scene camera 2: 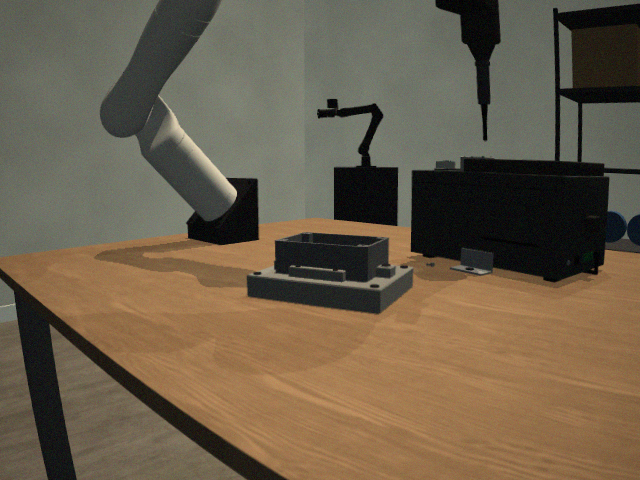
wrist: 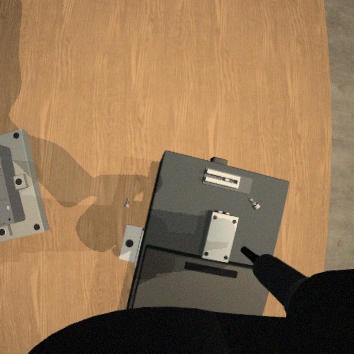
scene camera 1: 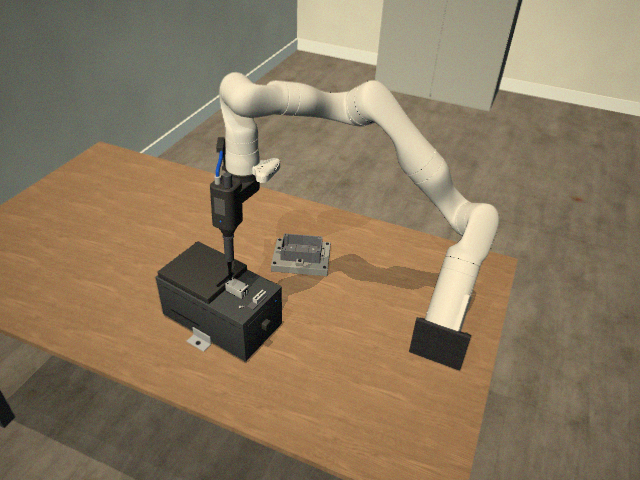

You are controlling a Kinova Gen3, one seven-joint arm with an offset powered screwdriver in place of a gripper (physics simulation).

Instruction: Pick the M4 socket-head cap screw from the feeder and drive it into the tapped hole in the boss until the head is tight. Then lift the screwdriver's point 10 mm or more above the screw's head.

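My screwdriver's point (scene camera 1: 230, 277) (scene camera 2: 484, 139) (wrist: 243, 248) is in the air above the dark feeder (scene camera 1: 201, 315) (scene camera 2: 480, 211) (wrist: 177, 195), beside a pale block (scene camera 1: 236, 288) (wrist: 220, 237) on its top. The bit's end is dark; whether it holds a screw is too small to tell. The feeder's pale slotted rail (scene camera 1: 259, 296) (wrist: 215, 179) is apart from the bit; a small part shows in its slot in the wrist view. A grey open box (scene camera 1: 302, 252) (scene camera 2: 323, 263) is on a light fixture plate (scene camera 1: 289, 268) (scene camera 2: 315, 298) (wrist: 37, 202). The tapped hole cannot be made out.
Small loose screws (wrist: 255, 203) lie on the feeder top, and another (scene camera 2: 430, 264) (wrist: 127, 203) lies on the table beside it. Metal angle brackets (scene camera 1: 199, 339) (scene camera 2: 473, 262) (wrist: 131, 243) stand at the feeder's sides. A raised dark lid (scene camera 1: 199, 268) covers the feeder's other end.
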